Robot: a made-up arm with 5 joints. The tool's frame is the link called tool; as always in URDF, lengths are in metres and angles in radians. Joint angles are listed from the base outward. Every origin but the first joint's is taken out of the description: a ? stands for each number. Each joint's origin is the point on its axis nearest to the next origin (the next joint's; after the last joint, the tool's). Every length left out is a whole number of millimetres.
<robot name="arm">
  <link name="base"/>
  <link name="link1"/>
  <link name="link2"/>
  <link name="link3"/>
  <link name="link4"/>
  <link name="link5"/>
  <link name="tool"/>
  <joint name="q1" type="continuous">
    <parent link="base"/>
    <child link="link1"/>
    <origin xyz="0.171 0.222 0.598" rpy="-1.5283 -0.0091 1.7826"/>
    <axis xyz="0 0 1"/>
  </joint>
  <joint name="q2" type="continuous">
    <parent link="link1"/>
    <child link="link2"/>
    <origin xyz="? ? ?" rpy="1.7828 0 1.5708"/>
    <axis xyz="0 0 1"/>
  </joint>
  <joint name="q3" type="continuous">
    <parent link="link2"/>
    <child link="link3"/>
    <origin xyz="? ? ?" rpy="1.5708 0 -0.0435"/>
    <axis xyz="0 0 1"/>
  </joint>
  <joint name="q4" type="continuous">
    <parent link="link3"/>
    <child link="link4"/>
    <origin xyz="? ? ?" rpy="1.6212 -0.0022 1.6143"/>
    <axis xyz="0 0 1"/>
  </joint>
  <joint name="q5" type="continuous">
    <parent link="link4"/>
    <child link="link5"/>
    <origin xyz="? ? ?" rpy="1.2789 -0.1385 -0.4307"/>
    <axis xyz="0 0 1"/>
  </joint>
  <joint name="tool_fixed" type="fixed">
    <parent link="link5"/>
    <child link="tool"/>
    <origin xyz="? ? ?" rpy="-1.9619 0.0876 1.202"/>
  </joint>
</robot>
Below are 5 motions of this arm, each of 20 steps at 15 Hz.
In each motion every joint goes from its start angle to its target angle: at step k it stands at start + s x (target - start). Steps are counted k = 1, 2, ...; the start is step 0. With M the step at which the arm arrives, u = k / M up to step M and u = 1 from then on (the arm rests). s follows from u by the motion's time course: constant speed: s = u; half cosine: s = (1 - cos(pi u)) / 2; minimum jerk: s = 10 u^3 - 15 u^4 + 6 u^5.
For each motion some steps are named. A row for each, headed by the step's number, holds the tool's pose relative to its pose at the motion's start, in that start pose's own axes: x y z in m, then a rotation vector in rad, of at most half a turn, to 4 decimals.
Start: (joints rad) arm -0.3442 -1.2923 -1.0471 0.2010 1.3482
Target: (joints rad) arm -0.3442 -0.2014 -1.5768 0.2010 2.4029
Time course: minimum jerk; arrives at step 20
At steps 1, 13, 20:
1: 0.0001 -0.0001 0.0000 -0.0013 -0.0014 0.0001
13: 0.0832 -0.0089 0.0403 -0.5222 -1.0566 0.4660
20: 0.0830 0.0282 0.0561 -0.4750 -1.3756 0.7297

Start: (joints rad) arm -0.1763 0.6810 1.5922 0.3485 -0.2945
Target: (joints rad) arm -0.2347 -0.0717 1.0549 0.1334 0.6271
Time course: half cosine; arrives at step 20
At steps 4, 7, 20:
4: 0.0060 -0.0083 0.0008 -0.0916 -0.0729 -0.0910
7: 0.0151 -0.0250 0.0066 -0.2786 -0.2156 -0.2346
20: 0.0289 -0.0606 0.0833 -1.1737 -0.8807 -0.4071

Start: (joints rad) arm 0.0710 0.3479 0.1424 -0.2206 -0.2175
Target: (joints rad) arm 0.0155 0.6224 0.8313 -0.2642 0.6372
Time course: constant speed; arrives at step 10
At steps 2, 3, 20:
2: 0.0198 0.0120 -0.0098 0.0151 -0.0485 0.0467
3: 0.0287 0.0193 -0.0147 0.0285 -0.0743 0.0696
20: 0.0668 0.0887 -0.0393 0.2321 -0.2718 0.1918

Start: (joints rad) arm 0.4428 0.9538 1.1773 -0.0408 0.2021
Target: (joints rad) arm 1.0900 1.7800 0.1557 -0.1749 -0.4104
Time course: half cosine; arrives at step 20
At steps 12, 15, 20:
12: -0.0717 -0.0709 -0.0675 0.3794 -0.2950 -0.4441
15: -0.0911 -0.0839 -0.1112 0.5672 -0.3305 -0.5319
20: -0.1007 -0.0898 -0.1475 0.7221 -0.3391 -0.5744

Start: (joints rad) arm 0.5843 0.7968 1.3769 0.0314 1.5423
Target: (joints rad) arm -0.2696 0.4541 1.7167 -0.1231 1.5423
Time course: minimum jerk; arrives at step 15
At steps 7, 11, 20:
7: 0.0011 0.0275 -0.0143 0.0323 0.4629 0.2211
11: 0.0031 0.0423 -0.0087 0.1473 0.9358 0.4114
20: 0.0065 0.0443 -0.0042 0.1941 1.0662 0.4567

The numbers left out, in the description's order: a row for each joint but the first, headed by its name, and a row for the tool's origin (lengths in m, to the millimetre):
q2: -0.341 0.013 0
q3: -0.031 0.003 0
q4: 0.146 -0.033 0
q5: 0.013 0.055 0
tool: 0.089 -0.026 0

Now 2 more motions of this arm.
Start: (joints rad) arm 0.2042 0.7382 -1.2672 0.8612 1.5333
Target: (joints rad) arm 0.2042 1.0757 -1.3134 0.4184 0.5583
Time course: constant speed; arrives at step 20
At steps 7, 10, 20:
7: -0.0468 -0.0055 -0.0033 -0.1052 0.2774 0.3610
10: -0.0649 -0.0145 -0.0022 -0.1759 0.4024 0.5028
20: -0.1055 -0.0610 0.0160 -0.5171 0.8365 0.8947

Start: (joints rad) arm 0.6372 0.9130 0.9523 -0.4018 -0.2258
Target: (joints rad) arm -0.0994 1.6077 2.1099 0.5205 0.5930
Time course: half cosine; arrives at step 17
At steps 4, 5, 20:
4: 0.0088 0.0171 0.0255 0.1893 -0.0122 0.1621
5: 0.0123 0.0264 0.0405 0.3033 -0.0129 0.2304
20: 0.0924 0.0562 0.2827 1.8740 0.4513 0.0960

